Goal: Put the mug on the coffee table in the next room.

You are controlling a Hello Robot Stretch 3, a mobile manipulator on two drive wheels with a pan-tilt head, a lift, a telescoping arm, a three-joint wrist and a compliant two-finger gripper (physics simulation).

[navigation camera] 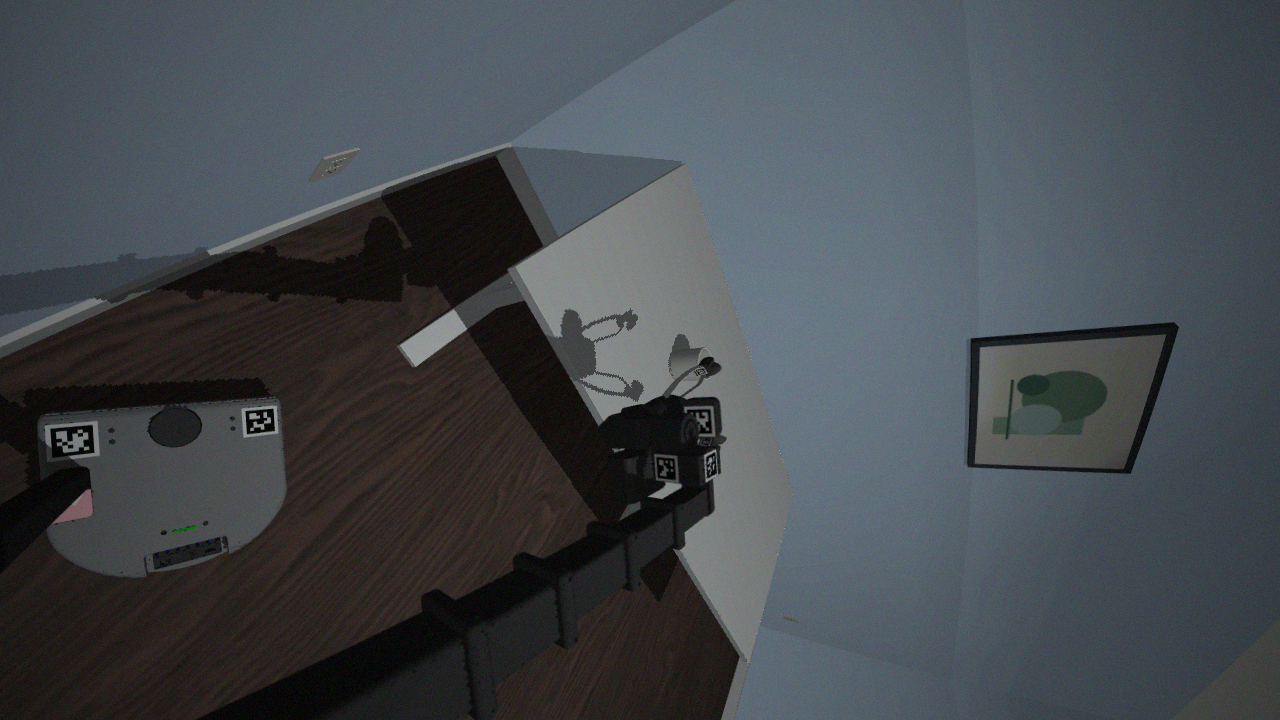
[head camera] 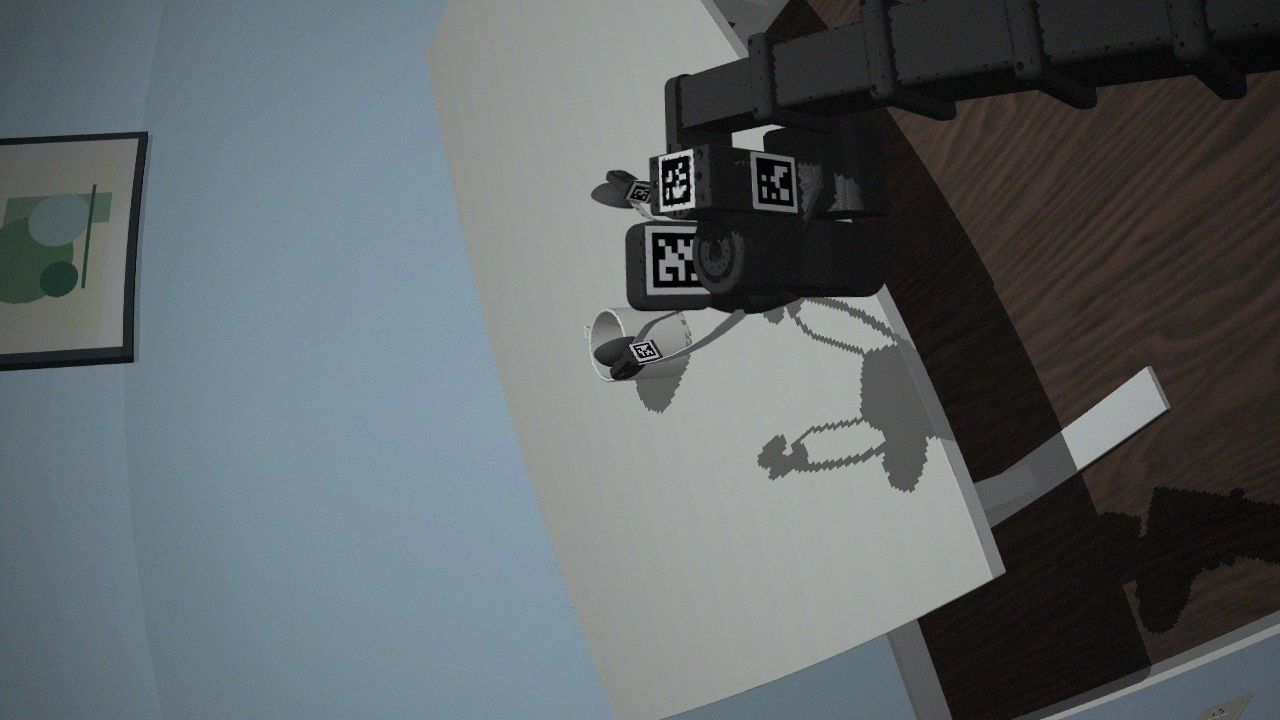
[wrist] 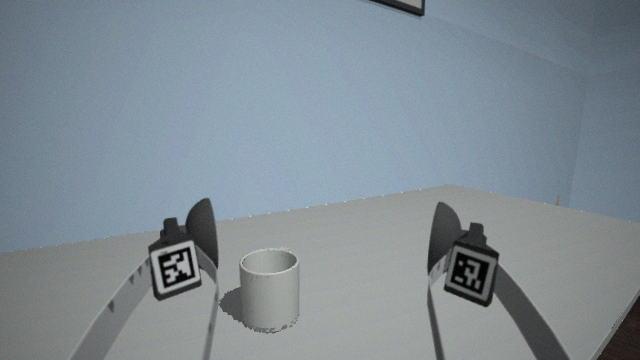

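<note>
A light grey-white mug (head camera: 666, 336) (navigation camera: 684, 360) (wrist: 270, 300) stands upright on the white table. A bit of its handle shows past the far rim. My gripper (head camera: 616, 272) (navigation camera: 714, 402) (wrist: 322, 226) is open, with its fingers wide apart and empty. In the wrist view the mug is between the two finger lines, nearer the left finger and lower than the fingertips. In the head view one finger overlaps the mug and hides part of it; I cannot tell whether they touch. The coffee table does not show in these views.
The white table (head camera: 805, 573) (navigation camera: 626, 241) (wrist: 375, 300) stands along a blue wall (head camera: 313, 402) with a framed picture (head camera: 67, 250) (navigation camera: 1065, 398). A white table leg (head camera: 1118, 407) (navigation camera: 434, 338) reaches out over the dark wood floor (head camera: 1163, 223). My base (navigation camera: 179, 483) is on that floor.
</note>
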